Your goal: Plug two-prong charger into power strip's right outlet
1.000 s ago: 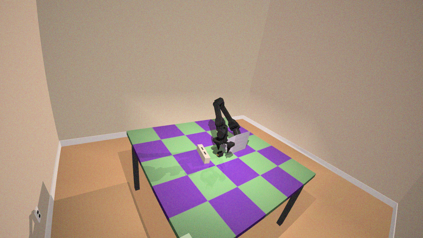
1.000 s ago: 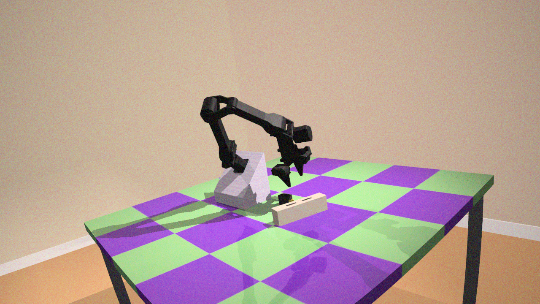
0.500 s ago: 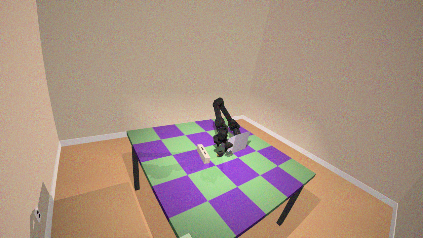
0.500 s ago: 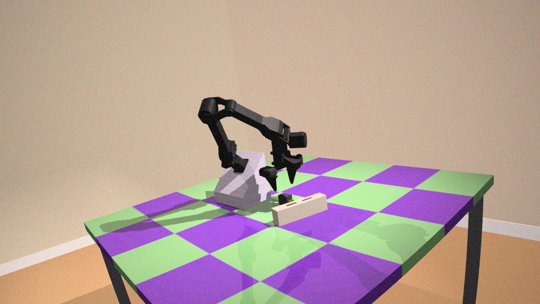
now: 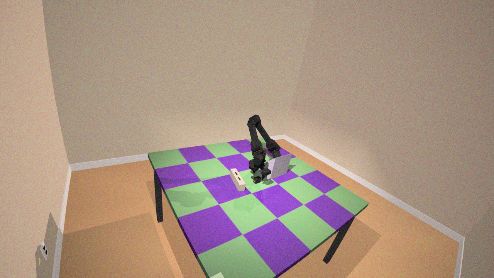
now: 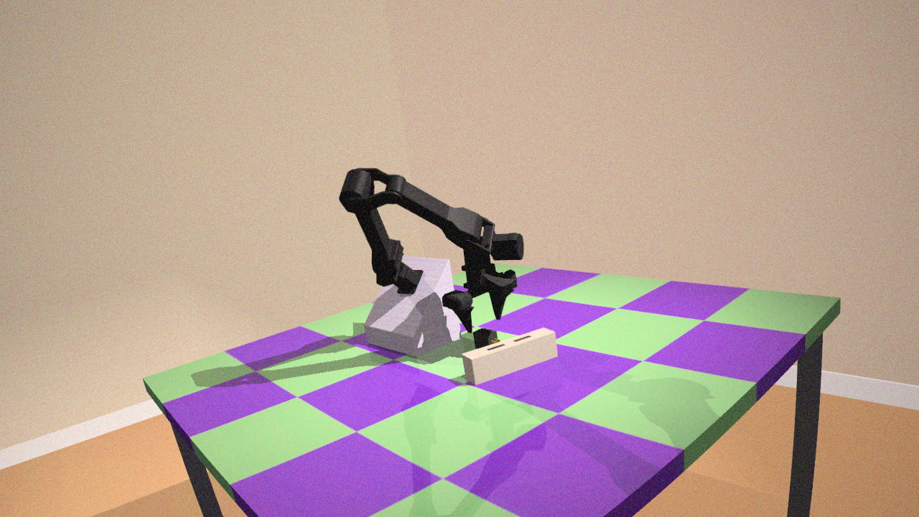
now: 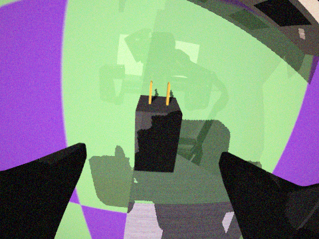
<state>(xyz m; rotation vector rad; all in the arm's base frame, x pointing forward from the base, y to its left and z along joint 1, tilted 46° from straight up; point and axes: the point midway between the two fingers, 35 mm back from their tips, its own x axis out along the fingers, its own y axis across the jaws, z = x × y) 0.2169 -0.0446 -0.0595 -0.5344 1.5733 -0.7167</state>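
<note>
The black two-prong charger is 30 mm below my gripper tip and 20 mm ahead of it.
</note>
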